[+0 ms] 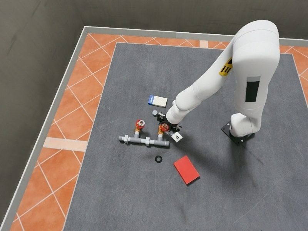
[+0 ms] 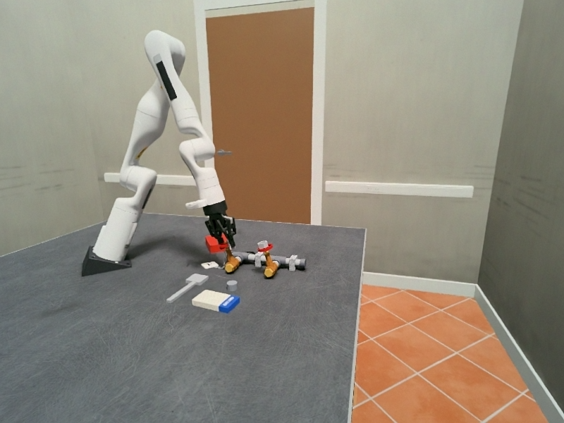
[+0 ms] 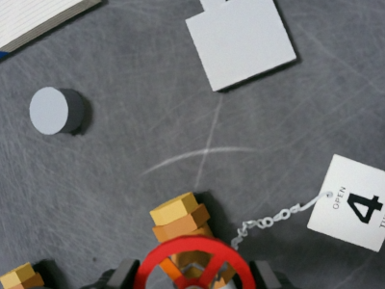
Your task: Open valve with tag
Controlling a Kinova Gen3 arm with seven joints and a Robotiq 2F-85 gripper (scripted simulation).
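The white tag lies 70 mm behind my hand, 20 mm to the left of it and 90 mm below it. The rest, counted from my hand: grey paddle (60 mm behind, 130 mm to the right, 90 mm below); then blue box (50 mm ahead, 210 mm to the right, 80 mm below); then red block (120 mm behind, 200 mm to the left, 80 mm below).
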